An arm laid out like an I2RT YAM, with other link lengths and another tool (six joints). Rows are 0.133 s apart.
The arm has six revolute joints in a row. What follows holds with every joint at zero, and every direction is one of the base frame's.
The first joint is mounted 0.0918 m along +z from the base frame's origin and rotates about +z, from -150 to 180 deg.
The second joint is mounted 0.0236 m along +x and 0.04 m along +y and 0.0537 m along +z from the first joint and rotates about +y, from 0 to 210 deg.
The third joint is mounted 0.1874 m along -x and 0.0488 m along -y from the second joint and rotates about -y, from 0 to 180 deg.
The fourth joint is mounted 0.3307 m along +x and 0.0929 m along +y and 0.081 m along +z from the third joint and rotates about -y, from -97 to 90 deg.
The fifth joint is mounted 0.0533 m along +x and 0.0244 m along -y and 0.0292 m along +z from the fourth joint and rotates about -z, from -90 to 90 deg.
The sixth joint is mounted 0.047 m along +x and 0.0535 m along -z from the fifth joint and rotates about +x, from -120 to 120 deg.
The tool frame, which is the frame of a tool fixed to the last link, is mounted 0.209 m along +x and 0.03 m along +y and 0.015 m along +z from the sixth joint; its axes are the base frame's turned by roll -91.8, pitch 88.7 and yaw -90 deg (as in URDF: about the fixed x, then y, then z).
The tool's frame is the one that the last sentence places.
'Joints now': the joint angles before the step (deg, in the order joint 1, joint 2, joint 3, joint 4, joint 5, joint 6). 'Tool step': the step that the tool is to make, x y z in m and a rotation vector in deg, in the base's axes. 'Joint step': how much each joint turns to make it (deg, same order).
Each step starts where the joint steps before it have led.
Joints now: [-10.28 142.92 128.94 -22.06 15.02 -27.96]
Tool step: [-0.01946 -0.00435 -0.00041 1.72 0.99 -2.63]
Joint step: [-0.27 -5.53 -6.84 -0.70 0.97 2.73]
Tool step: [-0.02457 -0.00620 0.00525 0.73 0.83 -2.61]
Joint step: [-0.35 -7.28 -8.43 -0.36 1.41 1.94]
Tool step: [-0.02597 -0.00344 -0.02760 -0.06 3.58 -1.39]
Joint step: [-0.17 -3.37 -7.06 0.10 1.40 0.26]
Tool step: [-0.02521 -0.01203 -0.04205 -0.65 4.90 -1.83]
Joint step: [-0.71 0.61 -3.86 -0.09 1.93 -0.35]
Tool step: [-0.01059 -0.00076 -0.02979 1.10 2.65 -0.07]
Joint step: [-0.52 1.93 -0.89 0.00 -0.69 0.00]
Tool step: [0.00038 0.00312 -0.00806 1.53 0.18 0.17]
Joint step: [-0.27 0.97 0.44 -0.17 -1.41 0.61]
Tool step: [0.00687 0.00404 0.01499 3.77 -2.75 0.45]
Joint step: [-1.22 -2.10 -0.70 -0.01 -4.38 1.50]
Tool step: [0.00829 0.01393 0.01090 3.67 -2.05 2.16]
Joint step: [-0.54 -1.06 0.09 -0.17 -4.84 0.61]
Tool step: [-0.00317 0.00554 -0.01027 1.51 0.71 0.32]
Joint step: [-0.09 0.52 -0.45 -0.18 -1.24 0.54]
